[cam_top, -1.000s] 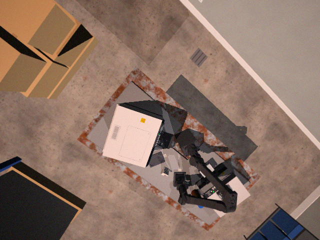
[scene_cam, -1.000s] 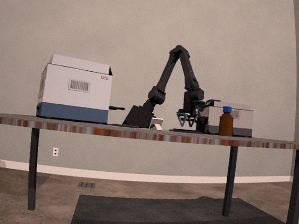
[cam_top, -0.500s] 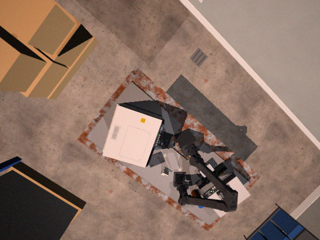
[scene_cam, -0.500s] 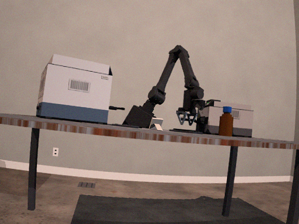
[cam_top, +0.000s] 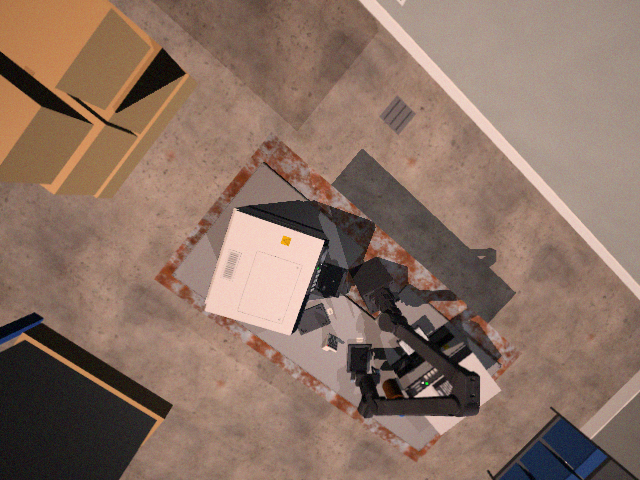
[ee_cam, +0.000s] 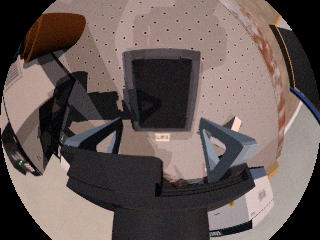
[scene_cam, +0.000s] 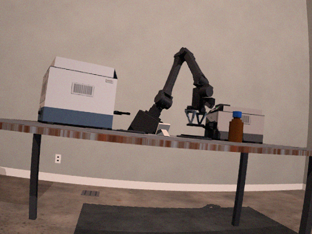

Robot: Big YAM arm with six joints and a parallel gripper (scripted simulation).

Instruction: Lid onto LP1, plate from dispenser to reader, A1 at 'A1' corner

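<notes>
My gripper is now 28 cm past the white well plate, 6 cm to the right of it and 1 cm below it. Round my hand: brown capped bottle (2 cm behind, 26 cm to the left, 2 cm above); plate lid (7 cm below).
</notes>
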